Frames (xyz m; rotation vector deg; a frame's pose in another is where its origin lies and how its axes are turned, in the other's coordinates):
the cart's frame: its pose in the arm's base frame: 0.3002 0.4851 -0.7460 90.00 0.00 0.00
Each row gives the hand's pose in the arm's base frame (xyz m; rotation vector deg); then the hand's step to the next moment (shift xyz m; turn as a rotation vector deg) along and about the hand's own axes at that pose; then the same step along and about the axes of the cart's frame.
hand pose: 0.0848 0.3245 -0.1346 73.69 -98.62 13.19
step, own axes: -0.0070 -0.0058 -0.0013 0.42 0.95 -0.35
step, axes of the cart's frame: 0.0056 -0.0067 -0.0029 -0.59 0.85 -0.36
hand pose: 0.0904 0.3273 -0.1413 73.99 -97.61 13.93
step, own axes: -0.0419 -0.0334 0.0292 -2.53 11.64 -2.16
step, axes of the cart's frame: 0.0111 -0.0597 0.0059 -8.49 3.43 -7.92
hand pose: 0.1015 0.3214 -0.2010 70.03 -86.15 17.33
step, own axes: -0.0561 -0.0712 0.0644 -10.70 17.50 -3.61
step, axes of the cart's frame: 0.0113 -0.0990 0.0493 -13.62 -0.52 -15.74
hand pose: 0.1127 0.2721 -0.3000 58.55 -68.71 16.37
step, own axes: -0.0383 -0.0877 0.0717 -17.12 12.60 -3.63
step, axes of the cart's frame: -0.0013 -0.0769 0.0916 -12.82 -8.53 -15.09
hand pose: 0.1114 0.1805 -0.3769 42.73 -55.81 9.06
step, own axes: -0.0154 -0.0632 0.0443 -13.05 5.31 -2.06
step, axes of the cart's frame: -0.0117 -0.0290 0.0722 -8.38 -8.42 -7.86
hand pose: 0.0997 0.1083 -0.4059 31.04 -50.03 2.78
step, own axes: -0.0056 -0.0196 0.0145 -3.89 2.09 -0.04
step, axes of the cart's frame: -0.0090 -0.0051 0.0228 -3.04 -1.99 -2.51
